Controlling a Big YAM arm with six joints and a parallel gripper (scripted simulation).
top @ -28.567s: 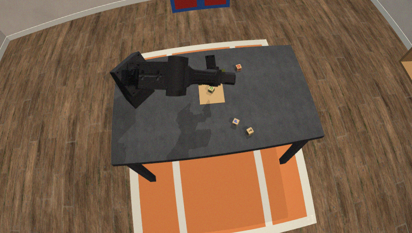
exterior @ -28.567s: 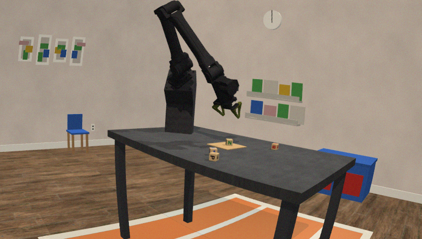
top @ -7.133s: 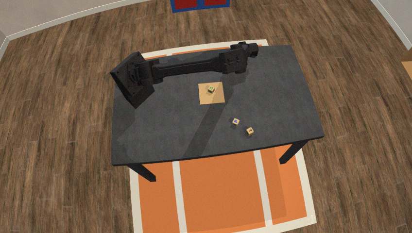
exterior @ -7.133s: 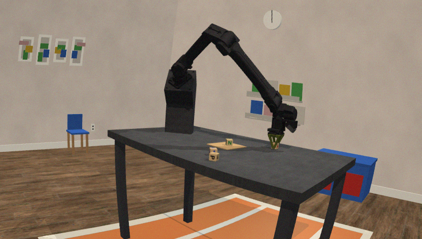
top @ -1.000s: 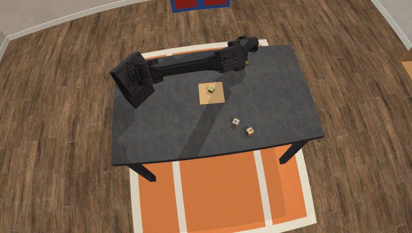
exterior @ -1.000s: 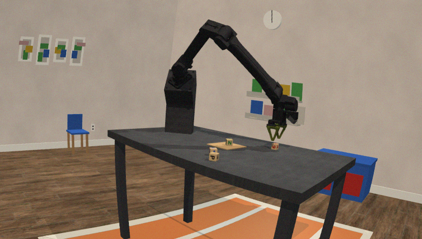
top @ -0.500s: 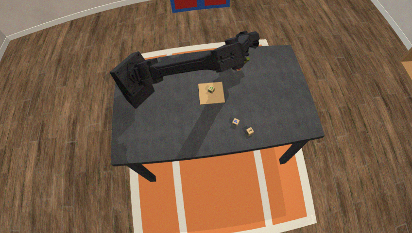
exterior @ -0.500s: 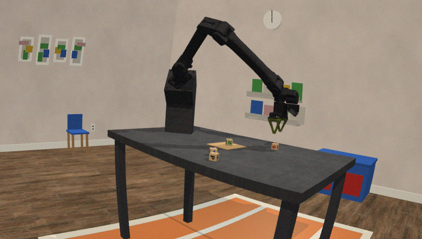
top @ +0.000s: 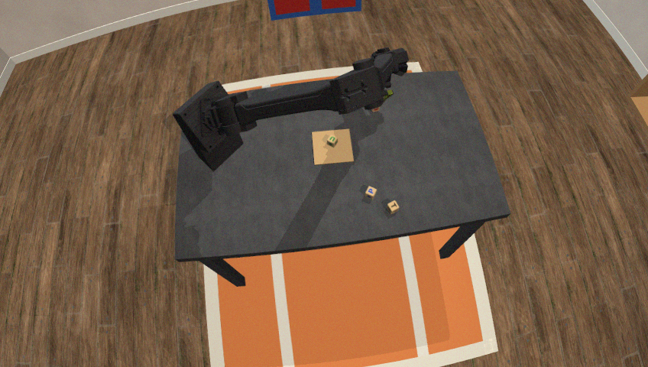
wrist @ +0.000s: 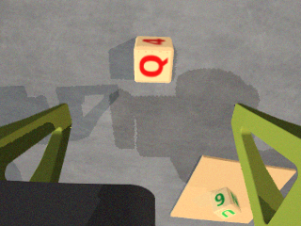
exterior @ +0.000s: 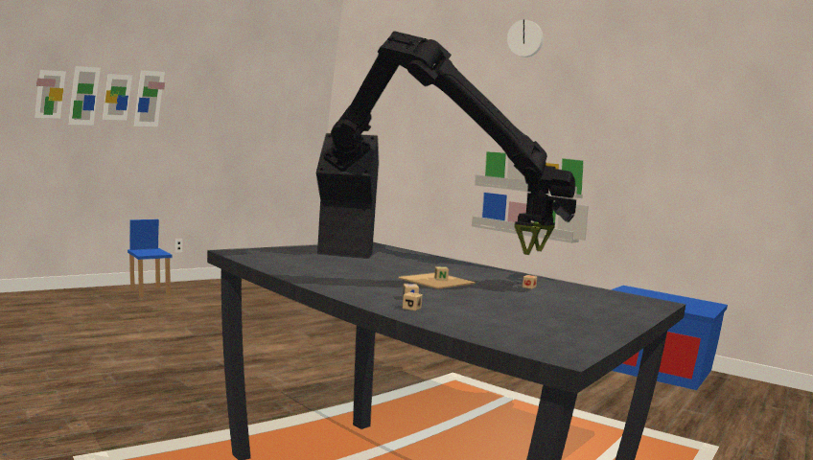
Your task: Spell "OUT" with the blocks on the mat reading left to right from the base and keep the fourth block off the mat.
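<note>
Now: hand 9 cm above the O block. The rest, counted from my hand: green-lettered block (22 cm behind, 8 cm to the right, 8 cm below); P block (32 cm to the right, 18 cm behind, 9 cm below); tan mat (22 cm behind, 10 cm to the right, 10 cm below).
</note>
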